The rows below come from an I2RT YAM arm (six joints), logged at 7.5 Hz.
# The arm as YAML. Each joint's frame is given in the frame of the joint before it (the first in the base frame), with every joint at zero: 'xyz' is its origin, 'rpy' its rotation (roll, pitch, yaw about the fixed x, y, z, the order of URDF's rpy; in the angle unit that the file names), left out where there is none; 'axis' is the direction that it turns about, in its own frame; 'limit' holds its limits. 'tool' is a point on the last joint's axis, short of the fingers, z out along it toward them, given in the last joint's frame.
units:
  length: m
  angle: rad
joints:
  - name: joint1
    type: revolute
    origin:
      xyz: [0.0, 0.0, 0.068]
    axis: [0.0, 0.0, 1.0]
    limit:
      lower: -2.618
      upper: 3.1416
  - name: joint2
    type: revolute
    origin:
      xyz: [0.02, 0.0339, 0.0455]
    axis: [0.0, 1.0, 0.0]
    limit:
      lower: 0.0
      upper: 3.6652
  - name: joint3
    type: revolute
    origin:
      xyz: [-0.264, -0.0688, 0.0]
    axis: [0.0, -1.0, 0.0]
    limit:
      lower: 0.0
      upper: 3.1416
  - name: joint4
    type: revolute
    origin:
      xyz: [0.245, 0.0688, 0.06]
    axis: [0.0, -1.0, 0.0]
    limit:
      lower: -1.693
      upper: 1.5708
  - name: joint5
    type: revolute
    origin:
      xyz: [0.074, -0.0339, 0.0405]
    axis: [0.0, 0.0, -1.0]
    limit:
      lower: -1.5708
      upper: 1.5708
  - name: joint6
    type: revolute
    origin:
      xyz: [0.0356, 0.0, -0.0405]
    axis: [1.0, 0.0, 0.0]
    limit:
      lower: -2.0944
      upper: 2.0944
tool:
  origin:
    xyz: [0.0, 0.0, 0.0]
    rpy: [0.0, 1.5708, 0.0]
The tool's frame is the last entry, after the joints.
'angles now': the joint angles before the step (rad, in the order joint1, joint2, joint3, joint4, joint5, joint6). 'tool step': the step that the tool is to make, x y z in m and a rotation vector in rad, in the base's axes. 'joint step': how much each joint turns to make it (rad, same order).
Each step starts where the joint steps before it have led.
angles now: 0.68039, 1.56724, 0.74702, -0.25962, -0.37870, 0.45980
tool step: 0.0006, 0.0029, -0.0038, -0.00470, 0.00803, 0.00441
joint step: 0.00661, 0.02044, 0.00444, 0.00785, -0.00023, 0.00281
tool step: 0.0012, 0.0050, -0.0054, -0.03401, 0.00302, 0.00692
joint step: 0.01367, 0.03444, 0.01734, -0.00887, 0.02464, -0.00530
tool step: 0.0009, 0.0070, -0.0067, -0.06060, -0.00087, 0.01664
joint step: 0.02138, 0.04555, 0.02925, -0.02789, 0.04414, -0.01616
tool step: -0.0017, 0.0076, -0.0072, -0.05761, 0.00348, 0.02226
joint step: 0.02754, 0.04249, 0.02432, -0.02621, 0.03933, -0.01095
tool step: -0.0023, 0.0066, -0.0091, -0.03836, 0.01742, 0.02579
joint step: 0.02293, 0.04449, 0.01652, -0.01328, 0.01384, -0.00835
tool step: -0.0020, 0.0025, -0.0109, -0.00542, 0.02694, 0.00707
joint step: 0.00905, 0.03718, -0.00590, 0.02184, -0.01366, 0.00679
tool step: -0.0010, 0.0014, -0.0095, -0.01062, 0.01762, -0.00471
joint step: 0.00545, 0.03272, -0.00450, 0.02035, -0.00173, 0.01158
